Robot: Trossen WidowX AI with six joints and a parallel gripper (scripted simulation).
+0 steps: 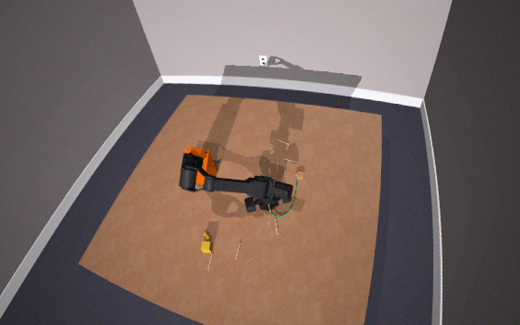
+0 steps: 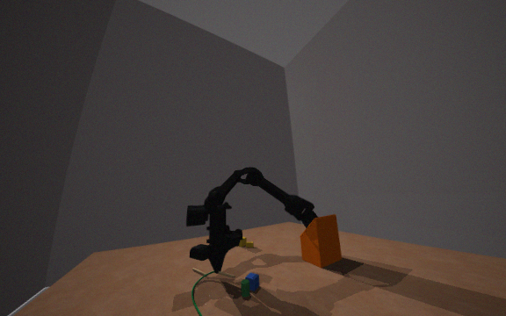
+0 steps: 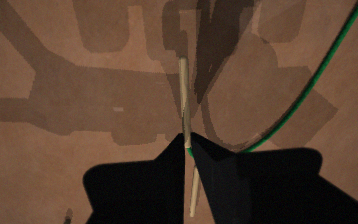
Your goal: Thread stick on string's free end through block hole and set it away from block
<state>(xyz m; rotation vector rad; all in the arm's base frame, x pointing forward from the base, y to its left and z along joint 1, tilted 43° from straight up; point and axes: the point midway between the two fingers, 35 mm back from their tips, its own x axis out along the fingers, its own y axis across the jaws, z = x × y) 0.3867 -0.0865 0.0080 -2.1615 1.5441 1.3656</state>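
My gripper tip is now 80 mm past the blue block and 100 mm to the right of it. From my gripper tip the other things lie so: round wooden button 70 mm ahead, 220 mm to the left, 10 mm below; then green cylinder 50 mm behind, 120 mm to the left; then thin stick 10 mm behind, 10 mm to the left.
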